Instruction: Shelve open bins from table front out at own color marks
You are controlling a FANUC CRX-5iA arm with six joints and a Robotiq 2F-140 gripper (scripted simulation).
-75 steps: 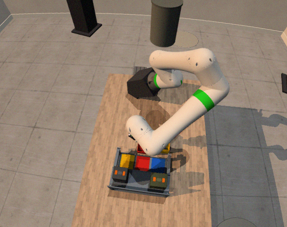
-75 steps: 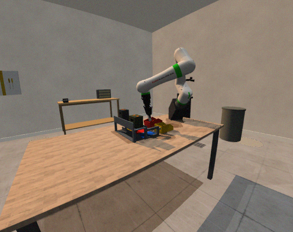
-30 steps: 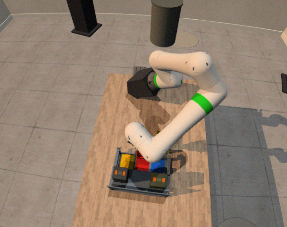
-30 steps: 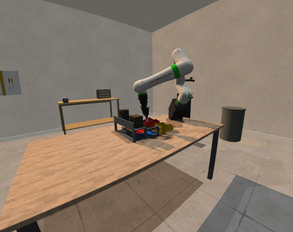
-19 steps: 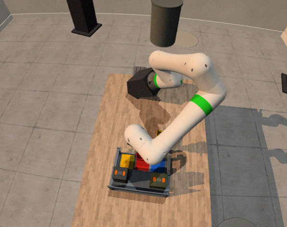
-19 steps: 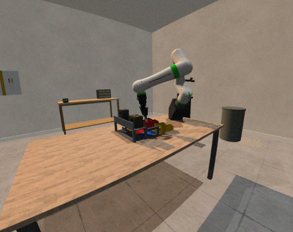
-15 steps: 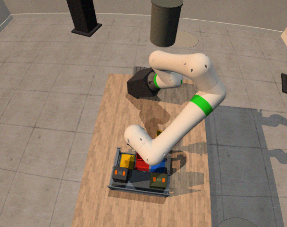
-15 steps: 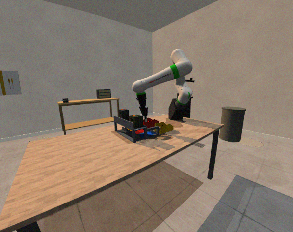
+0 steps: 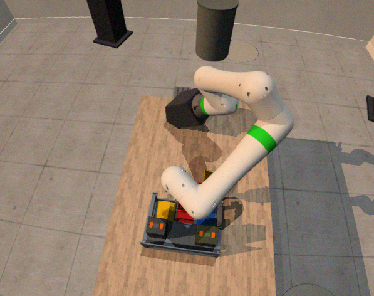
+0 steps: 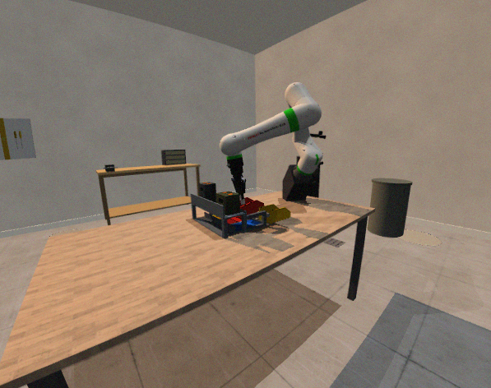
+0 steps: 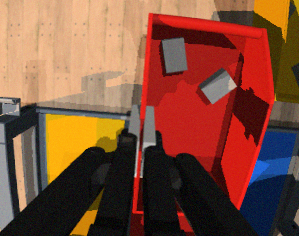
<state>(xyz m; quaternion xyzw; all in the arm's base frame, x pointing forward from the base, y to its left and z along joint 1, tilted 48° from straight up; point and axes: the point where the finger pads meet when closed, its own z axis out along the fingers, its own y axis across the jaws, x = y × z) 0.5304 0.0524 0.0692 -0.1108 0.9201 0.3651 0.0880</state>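
The red bin is 2 cm behind my hand, 4 cm to the left of it and 4 cm below it. The rest, counted from my hand: blue-marked place 6 cm ahead, 18 cm to the left, 10 cm below; then red mark 9 cm ahead, 7 cm to the left, 10 cm below; then yellow mark 12 cm ahead, 4 cm to the right, 10 cm below.
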